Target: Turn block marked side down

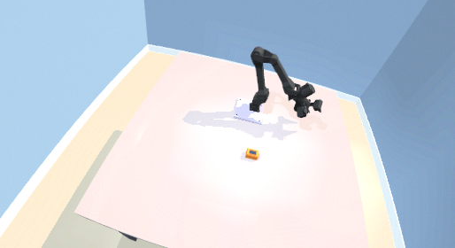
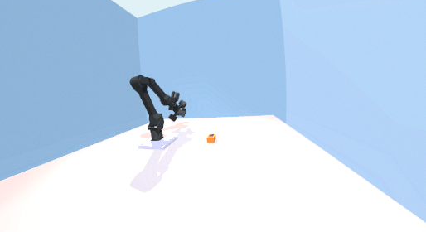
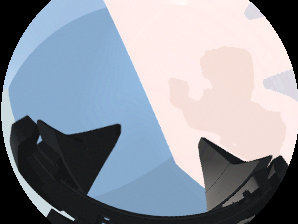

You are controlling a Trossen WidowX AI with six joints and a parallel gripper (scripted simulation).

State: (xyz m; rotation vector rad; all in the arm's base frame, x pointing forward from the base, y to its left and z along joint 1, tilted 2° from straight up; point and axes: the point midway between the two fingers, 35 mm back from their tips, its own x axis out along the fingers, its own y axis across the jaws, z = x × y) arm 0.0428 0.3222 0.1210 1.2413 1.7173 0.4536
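Now: the orange block 300 mm ahead of my gripper tip, 370 mm to the right of it and 80 mm below it.
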